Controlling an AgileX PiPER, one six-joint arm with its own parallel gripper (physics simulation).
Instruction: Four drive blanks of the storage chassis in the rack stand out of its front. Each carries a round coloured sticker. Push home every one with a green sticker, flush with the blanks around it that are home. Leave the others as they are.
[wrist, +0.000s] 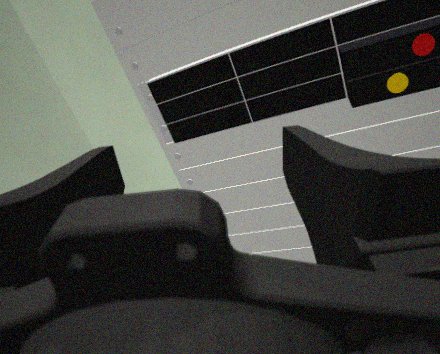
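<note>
A black drive blank with a red round sticker (423, 44) is at the upper right of the wrist view, cut off by the right edge. A lighter strip along its top shows it standing out. Below it a black blank with a yellow round sticker (397, 82) also stands out, its lower edge past its neighbours'. To their left, several black blanks (287, 85) without stickers look level with each other. No green sticker shows in this view. My gripper (199, 157) is open, its dark fingers wide apart below the row of blanks, with nothing between them.
The grey chassis front (240, 165) with thin light lines runs below the blanks. A grey side strip with small screws (177, 156) borders it on the left. A pale green surface (45, 100) lies further left. The blanks continue past the right edge.
</note>
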